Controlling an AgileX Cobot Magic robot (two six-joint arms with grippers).
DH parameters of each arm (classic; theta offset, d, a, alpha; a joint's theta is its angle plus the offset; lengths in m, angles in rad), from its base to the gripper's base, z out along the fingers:
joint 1: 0 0.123 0 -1.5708
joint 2: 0.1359 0 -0.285 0
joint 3: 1.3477 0 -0.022 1.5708
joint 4: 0 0.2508 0 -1.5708
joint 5: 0 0 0.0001 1.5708
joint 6: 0 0.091 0 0
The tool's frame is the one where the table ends.
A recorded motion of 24 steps. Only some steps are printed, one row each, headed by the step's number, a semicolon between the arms.
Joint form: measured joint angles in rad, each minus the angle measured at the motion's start. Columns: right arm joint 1, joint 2, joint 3, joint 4, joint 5, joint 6; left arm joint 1, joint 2, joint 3, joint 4, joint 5, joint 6.
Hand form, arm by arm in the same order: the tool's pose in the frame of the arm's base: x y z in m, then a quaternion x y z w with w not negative. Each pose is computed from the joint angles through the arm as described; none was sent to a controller.
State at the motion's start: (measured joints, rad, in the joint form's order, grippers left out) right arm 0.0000 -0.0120 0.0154 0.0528 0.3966 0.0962; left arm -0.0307 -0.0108 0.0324 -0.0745 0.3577 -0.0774
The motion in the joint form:
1: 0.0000 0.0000 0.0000 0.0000 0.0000 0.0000; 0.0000 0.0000 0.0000 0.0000 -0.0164 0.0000
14: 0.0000 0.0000 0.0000 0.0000 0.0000 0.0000; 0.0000 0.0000 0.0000 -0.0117 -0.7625 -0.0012
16: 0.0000 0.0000 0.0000 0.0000 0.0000 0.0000; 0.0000 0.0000 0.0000 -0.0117 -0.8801 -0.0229
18: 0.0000 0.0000 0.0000 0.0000 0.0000 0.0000; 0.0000 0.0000 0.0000 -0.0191 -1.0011 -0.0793
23: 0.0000 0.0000 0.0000 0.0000 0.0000 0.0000; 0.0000 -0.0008 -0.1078 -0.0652 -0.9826 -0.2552
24: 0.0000 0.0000 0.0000 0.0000 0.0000 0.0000; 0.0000 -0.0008 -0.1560 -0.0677 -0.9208 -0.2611
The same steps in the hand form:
1: 0.0518 0.0019 0.1731 0.05254 0.80674 0.05082 0.58636; 0.0535 -0.0039 0.1722 -0.03907 0.79632 -0.06363 0.60025
14: 0.0518 0.0019 0.1731 0.05254 0.80674 0.05082 0.58636; 0.0473 0.0016 0.2380 -0.04767 0.52138 -0.07137 0.84900
16: 0.0518 0.0019 0.1731 0.05254 0.80674 0.05082 0.58636; 0.0419 0.0026 0.2472 -0.05295 0.46986 -0.08038 0.87747
18: 0.0518 0.0019 0.1731 0.05254 0.80674 0.05082 0.58636; 0.0353 0.0040 0.2559 -0.06732 0.41381 -0.10711 0.90153
23: 0.0518 0.0019 0.1731 0.05254 0.80674 0.05082 0.58636; 0.0242 0.0067 0.2881 -0.11491 0.36227 -0.20343 0.90232
24: 0.0518 0.0019 0.1731 0.05254 0.80674 0.05082 0.58636; 0.0217 0.0062 0.2989 -0.11584 0.36827 -0.20945 0.89838

